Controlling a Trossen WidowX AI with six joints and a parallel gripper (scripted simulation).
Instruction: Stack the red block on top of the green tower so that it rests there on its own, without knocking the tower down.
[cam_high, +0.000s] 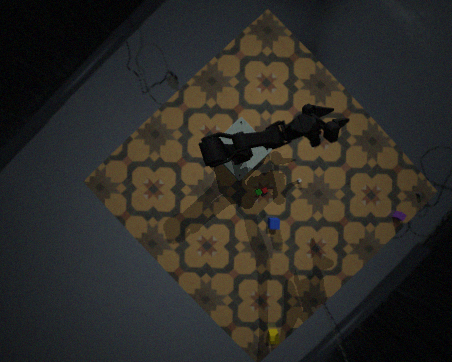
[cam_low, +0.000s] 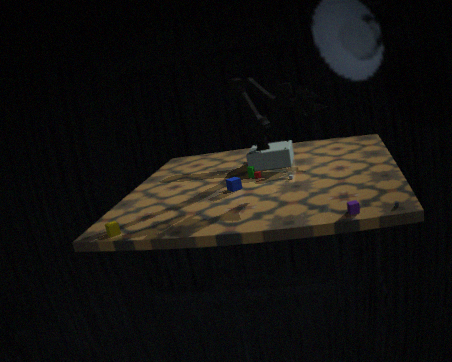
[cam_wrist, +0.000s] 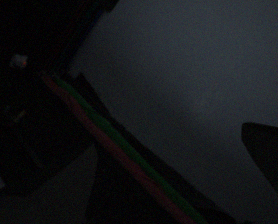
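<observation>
The red block is 10 mm ahead of my gripper tip, 350 mm to the right of it and 290 mm below it. The rest, counted from my gripper tip: purple block 630 mm ahead, 10 mm to the right, 280 mm below; then yellow block 520 mm ahead, 890 mm to the right, 280 mm below; then blue block 150 mm ahead, 450 mm to the right, 280 mm below.
</observation>
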